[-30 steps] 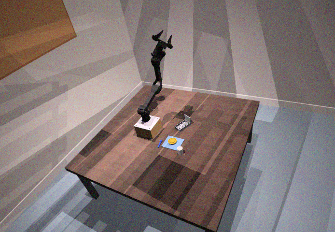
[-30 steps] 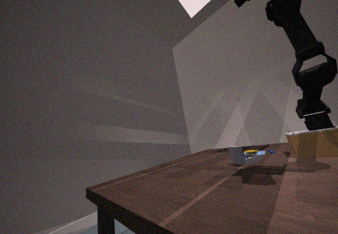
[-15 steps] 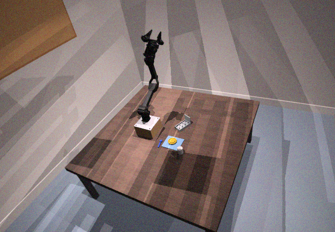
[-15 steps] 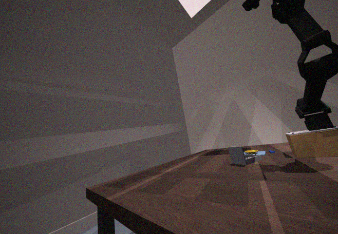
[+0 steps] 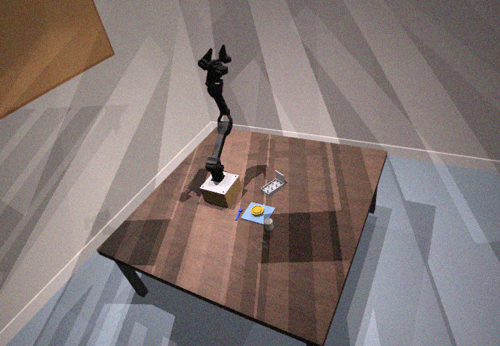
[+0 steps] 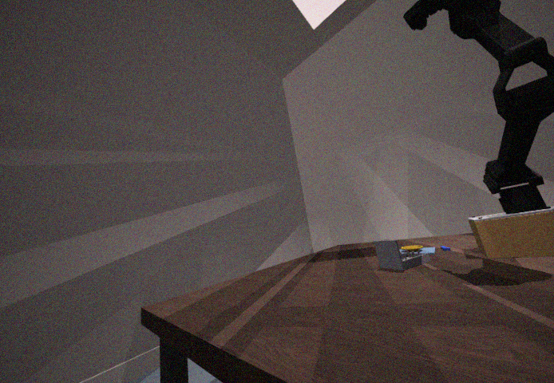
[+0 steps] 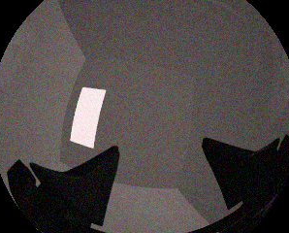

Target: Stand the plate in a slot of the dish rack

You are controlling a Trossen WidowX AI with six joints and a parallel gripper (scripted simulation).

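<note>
Now: gripper tip 220 mm short of the yellow plate, 290 mm to the left of it and 800 mm above it. Also, from my gripper tip: blue spoon 120 mm ahead, 330 mm to the right, 810 mm below; grey dish rack 230 mm ahead, 80 mm to the right, 800 mm below; light blue mat 230 mm ahead, 300 mm to the right, 820 mm below.
</note>
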